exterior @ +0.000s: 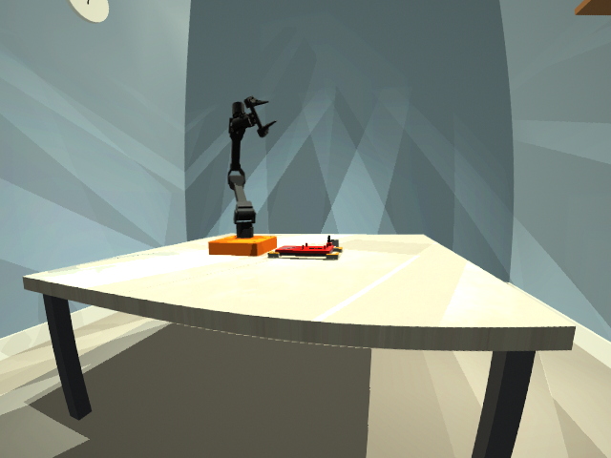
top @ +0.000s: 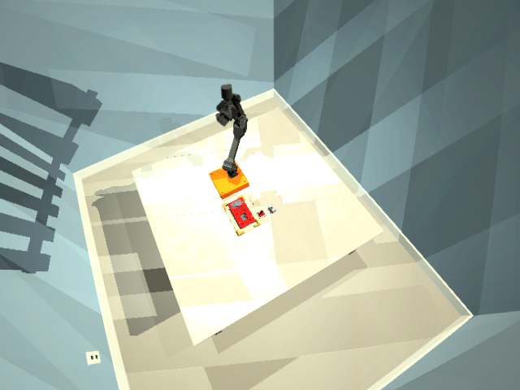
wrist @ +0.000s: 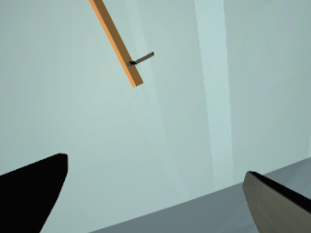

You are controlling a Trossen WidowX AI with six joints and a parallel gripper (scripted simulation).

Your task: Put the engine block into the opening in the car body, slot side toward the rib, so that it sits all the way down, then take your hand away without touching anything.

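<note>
Now: gripper tip 58 cm above the engine block, 25 cm short of it and 3 cm to the right of it. From my gripper tip the other things lie so: pale base plate (59 cm below, 17 cm ahead, 14 cm to the right).
</note>
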